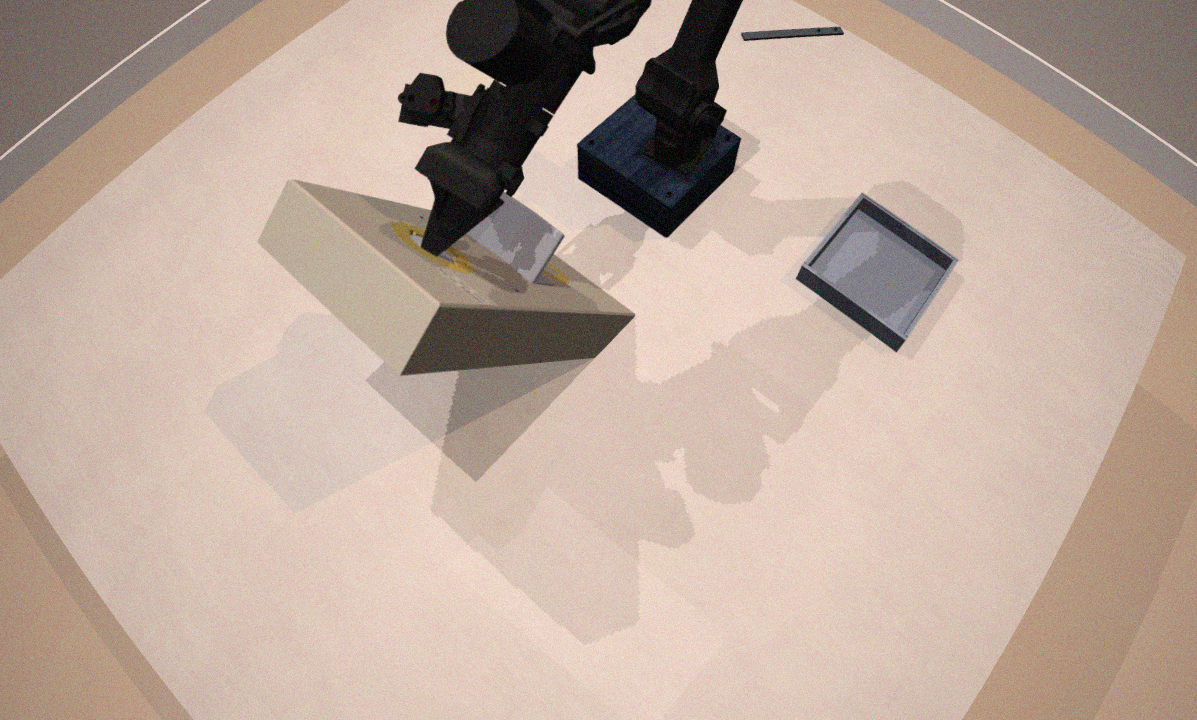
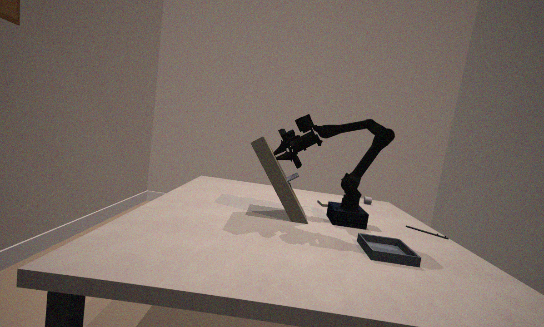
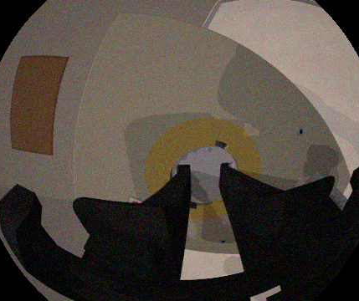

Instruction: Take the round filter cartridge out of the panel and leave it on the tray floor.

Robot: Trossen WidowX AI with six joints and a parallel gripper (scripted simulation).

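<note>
Now: the filter cartridge 1 cm below my gripper tip and 1 cm ahead of it. From my gripper tip the other things lie so: tray: 38 cm behind, 34 cm to the left, 24 cm below; service panel: 8 cm below, 4 cm behind, 1 cm to the left.
</note>
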